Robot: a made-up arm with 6 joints. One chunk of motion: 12 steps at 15 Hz.
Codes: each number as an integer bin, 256 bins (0 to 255) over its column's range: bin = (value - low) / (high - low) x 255, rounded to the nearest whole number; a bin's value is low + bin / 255 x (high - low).
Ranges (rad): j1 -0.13..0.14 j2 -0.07..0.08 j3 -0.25..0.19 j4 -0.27..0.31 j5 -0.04..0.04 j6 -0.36..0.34
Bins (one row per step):
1: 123 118 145 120 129 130
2: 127 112 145 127 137 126
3: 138 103 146 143 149 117
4: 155 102 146 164 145 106
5: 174 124 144 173 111 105
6: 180 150 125 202 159 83
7: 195 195 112 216 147 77
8: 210 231 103 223 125 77
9: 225 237 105 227 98 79
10: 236 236 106 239 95 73
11: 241 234 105 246 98 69
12: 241 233 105 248 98 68
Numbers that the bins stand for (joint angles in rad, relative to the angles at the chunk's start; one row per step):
1: 0.0002 -0.0006 0.0002 0.0029 0.0005 -0.0031
2: 0.0045 -0.0041 0.0002 0.0189 0.0030 -0.0141
3: 0.0161 -0.0094 0.0019 0.0553 0.0067 -0.0388
4: 0.0341 -0.0100 0.0019 0.1030 0.0055 -0.0690
5: 0.0542 0.0029 -0.0015 0.1235 -0.0052 -0.0718
6: 0.0606 0.0182 -0.0343 0.1895 0.0099 -0.1322
7: 0.0765 0.0447 -0.0567 0.2213 0.0061 -0.1486
8: 0.0924 0.0659 -0.0723 0.2372 -0.0008 -0.1486
9: 0.1082 0.0694 -0.0688 0.2463 -0.0093 -0.1431
10: 0.1199 0.0688 -0.0671 0.2736 -0.0102 -0.1596
11: 0.1252 0.0676 -0.0688 0.2895 -0.0093 -0.1706
12: 0.1252 0.0671 -0.0688 0.2941 -0.0093 -0.1733

